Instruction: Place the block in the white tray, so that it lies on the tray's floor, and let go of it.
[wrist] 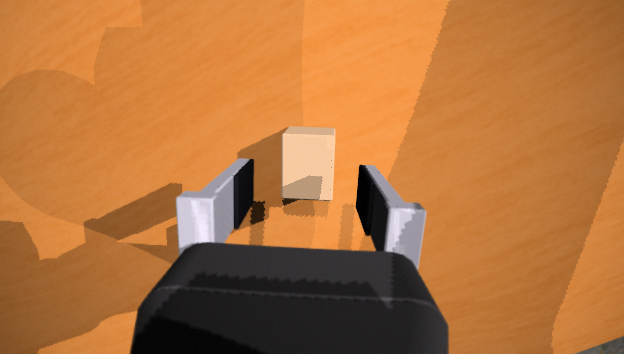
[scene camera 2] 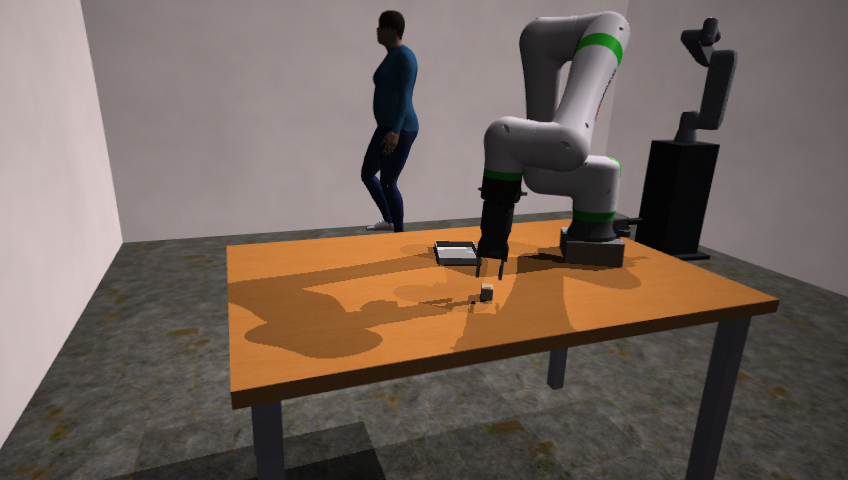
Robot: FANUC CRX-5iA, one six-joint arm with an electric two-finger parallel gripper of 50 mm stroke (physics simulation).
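Places are measured from the arm's base along level axes (x ahead, y left, z up), in centimetres.
Pixels of known places: gripper, fingertip midpoint: [wrist: 305, 183] [scene camera 2: 488, 277]; arm's base, origin of the base link: [scene camera 2: 591, 235].
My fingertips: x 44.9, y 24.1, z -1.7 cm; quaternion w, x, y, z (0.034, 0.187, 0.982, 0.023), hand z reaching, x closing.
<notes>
For each thing: its top centre in the pictures, then the offset to it from my fingertips. Level surfaces: height alone.
- small pale beige block, middle of its top: [wrist: 307, 168] [scene camera 2: 487, 286] dx +0.1, dy -0.1, dz -2.4 cm
- white tray, middle of its top: [scene camera 2: 457, 249] dx -3.0, dy -32.8, dz -3.4 cm
- table, its level: dz -5.4 cm
A small pale beige block [scene camera 2: 486, 292] [wrist: 308, 165] stands on the wooden table, in front of the tray in the scene view. My gripper [scene camera 2: 489, 277] [wrist: 305, 183] is open and empty, pointing down above the table. In the wrist view the block shows beyond the fingertips, in line with the gap between them and apart from both fingers. In the scene view the fingertips are higher than the block. The white tray [scene camera 2: 458, 261] lies on the table behind and left of the block, close beside the gripper in that view; the wrist view does not show it.
The table [scene camera 2: 357, 261] carries the arm's grey base block [scene camera 2: 592, 251] at the back right. Shadows of the arm fall across the table top. A person [scene camera 2: 395, 89] stands behind the table. A second dark arm [scene camera 2: 718, 89] stands on a black pedestal [scene camera 2: 677, 199] at the right.
</notes>
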